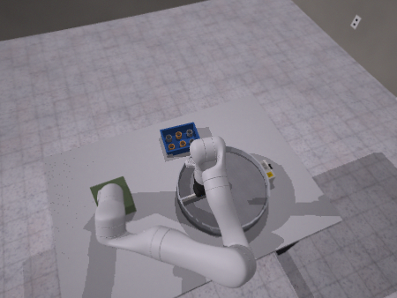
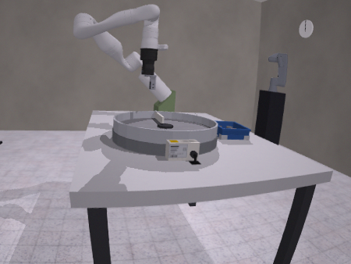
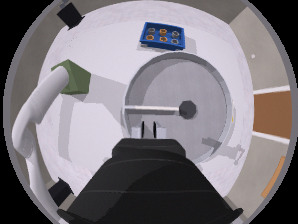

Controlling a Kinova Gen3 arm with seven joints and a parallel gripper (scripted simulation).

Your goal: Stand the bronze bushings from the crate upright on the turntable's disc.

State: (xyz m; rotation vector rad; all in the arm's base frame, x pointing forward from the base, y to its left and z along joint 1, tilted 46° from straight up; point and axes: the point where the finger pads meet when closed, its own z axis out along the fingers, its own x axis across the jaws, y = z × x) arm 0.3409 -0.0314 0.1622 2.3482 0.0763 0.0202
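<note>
The crate lies 4 cm ahead of my hand, 38 cm to the left of it and 19 cm below it. Also, from my hand: turntable 15 cm ahead, 4 cm to the left, 16 cm below; then turntable disc 13 cm ahead, 4 cm to the left, 16 cm below.
</note>
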